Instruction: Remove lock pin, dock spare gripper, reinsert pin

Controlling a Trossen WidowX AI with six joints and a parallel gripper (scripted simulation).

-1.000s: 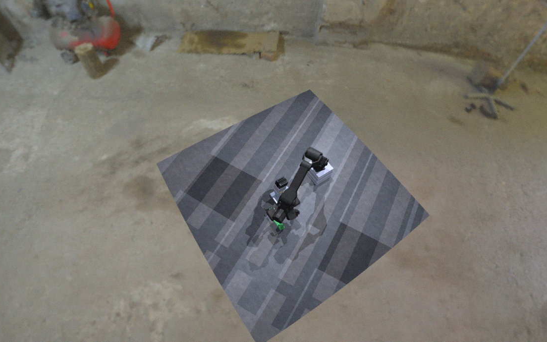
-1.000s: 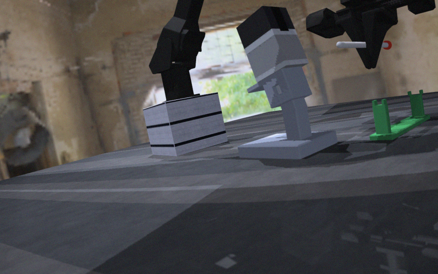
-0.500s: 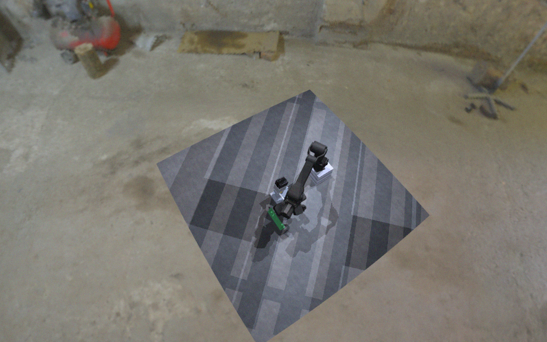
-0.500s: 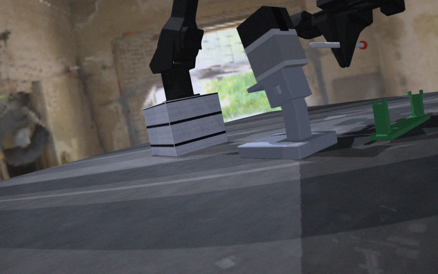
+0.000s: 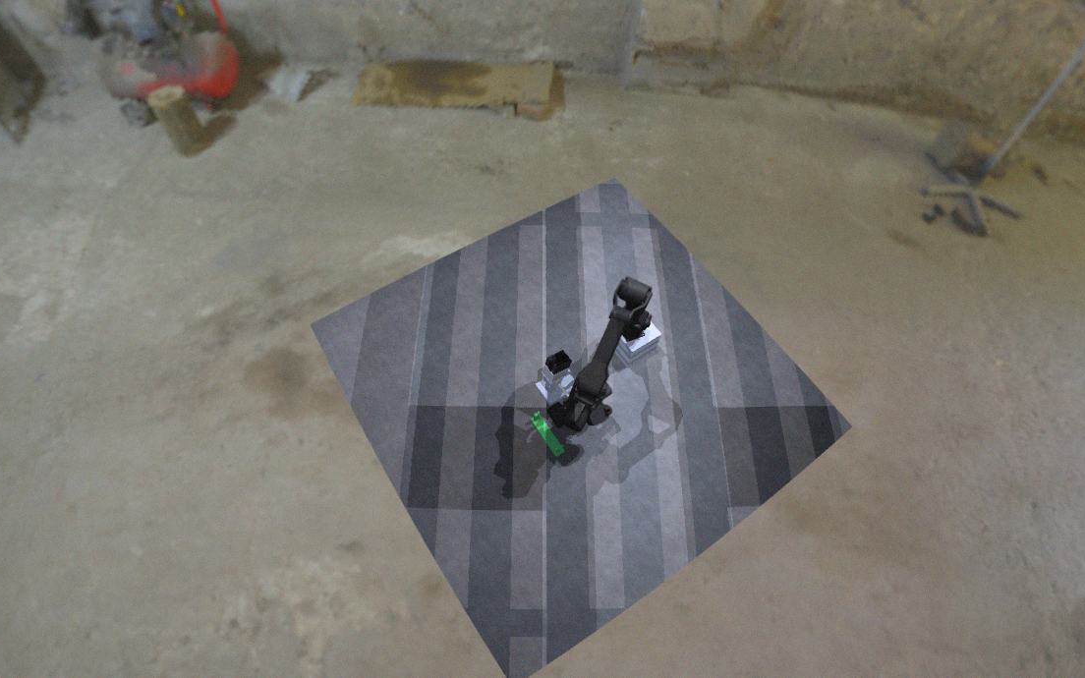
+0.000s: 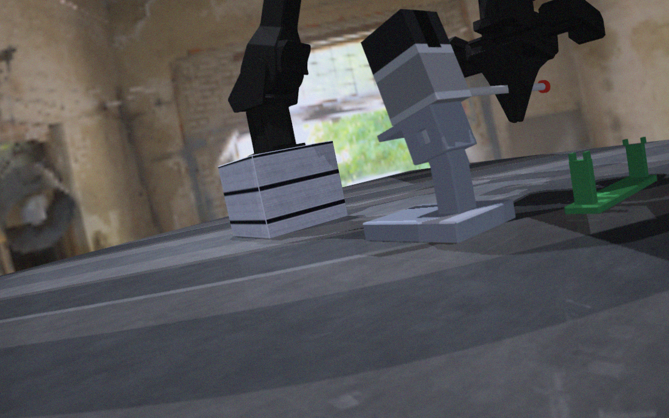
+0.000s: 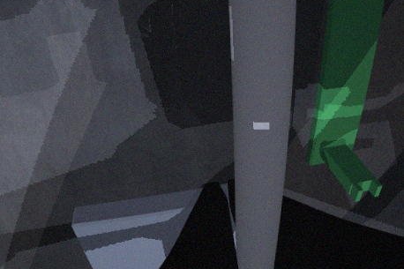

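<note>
My gripper tip is 10 mm short of the grey mount, 110 mm to the left of it and 30 mm above it. The rest, counted from my gripper tip: spare gripper: 10 mm ahead, 110 mm to the right, 50 mm above; then cradle: 90 mm ahead, 30 mm to the left, 60 mm below.
</note>
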